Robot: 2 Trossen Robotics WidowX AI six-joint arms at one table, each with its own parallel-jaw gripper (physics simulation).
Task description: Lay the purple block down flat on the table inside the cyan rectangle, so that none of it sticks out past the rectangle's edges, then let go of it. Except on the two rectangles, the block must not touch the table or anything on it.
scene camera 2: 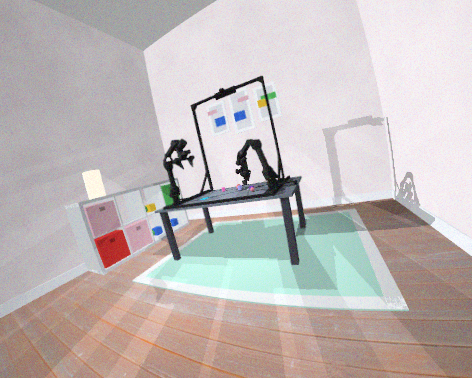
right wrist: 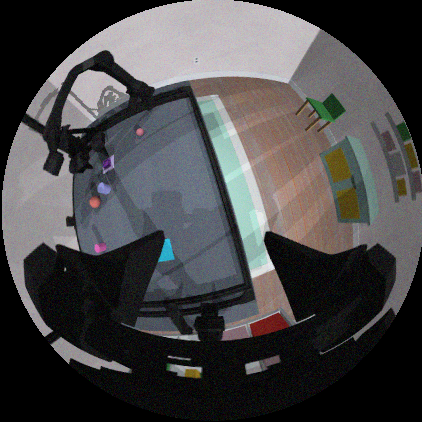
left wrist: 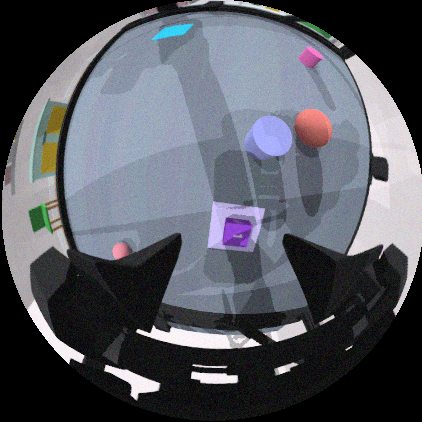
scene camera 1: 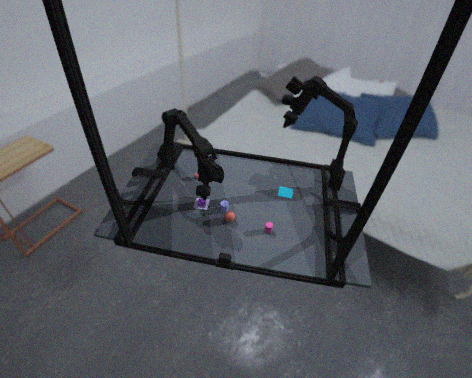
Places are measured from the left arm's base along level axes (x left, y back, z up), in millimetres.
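Pixels of known places: left gripper, fingertip midpoint: (scene camera 2: 247, 181) (right wrist: 99, 161) (left wrist: 233, 238); right gripper, fingertip midpoint: (scene camera 2: 188, 168) (right wrist: 214, 236) (scene camera 1: 286, 123); left arm's base, origin of the base link: (scene camera 2: 273, 187) (right wrist: 148, 102) (scene camera 1: 167, 164); right arm's base, origin of the base link: (scene camera 2: 176, 202) (right wrist: 209, 308) (scene camera 1: 334, 185).
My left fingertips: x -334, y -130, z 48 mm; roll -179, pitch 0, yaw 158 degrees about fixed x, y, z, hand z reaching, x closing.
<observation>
For each thing: its top centre in the pictures, then the offset to it from my left fingertips. "*": a spot on its surface instead.
- purple block, middle of its top: (left wrist: 236, 235) (scene camera 1: 201, 201) (right wrist: 104, 162) dy +25, dx -1, dz -48 mm
- pale lavender rectangle, surface spot: (left wrist: 217, 220) * dy +4, dx +17, dz -66 mm
- cyan rectangle, surface spot: (right wrist: 167, 251) (scene camera 1: 287, 189) (scene camera 2: 202, 199) * dy -433, dx -42, dz -66 mm
- blue-violet cylinder, middle of its top: (left wrist: 273, 134) (right wrist: 100, 187) (scene camera 1: 224, 203) dy -71, dx -70, dz -26 mm
- red-orange ball, middle of its top: (left wrist: 326, 122) (scene camera 1: 229, 212) (right wrist: 90, 200) dy -71, dx -141, dz -17 mm
- magenta cylinder, middle of its top: (scene camera 1: 269, 224) (right wrist: 96, 247) dy -220, dx -257, dz -26 mm
- pink ball, middle of its top: (left wrist: 115, 256) (right wrist: 137, 129) (scene camera 1: 196, 173) dy -4, dx +195, dz -33 mm
The purple block (scene camera 1: 201, 202) (left wrist: 237, 232) (right wrist: 107, 164) rests on the pale lavender rectangle (left wrist: 217, 220), whose border shows around it. My left gripper (scene camera 1: 203, 193) (scene camera 2: 245, 182) (left wrist: 233, 238) is open and empty, above the block; in the left wrist view the block lies below the gap between the fingertips. The cyan rectangle (scene camera 1: 285, 192) (scene camera 2: 205, 198) (left wrist: 173, 31) (right wrist: 167, 251) lies flat on the table, with nothing on it. My right gripper (scene camera 1: 288, 110) (scene camera 2: 191, 158) (right wrist: 214, 236) is open and empty, high above the table. In scene camera 2 the block is too small to make out.
A blue-violet cylinder (scene camera 1: 224, 205) (left wrist: 268, 138) (right wrist: 104, 188) and a red-orange ball (scene camera 1: 230, 216) (left wrist: 313, 128) (right wrist: 95, 202) stand near the block. A magenta cylinder (scene camera 1: 269, 227) (left wrist: 310, 57) (right wrist: 100, 247) stands farther off. A pink ball (scene camera 1: 196, 176) (left wrist: 121, 250) (right wrist: 140, 132) lies beyond the left gripper.
</observation>
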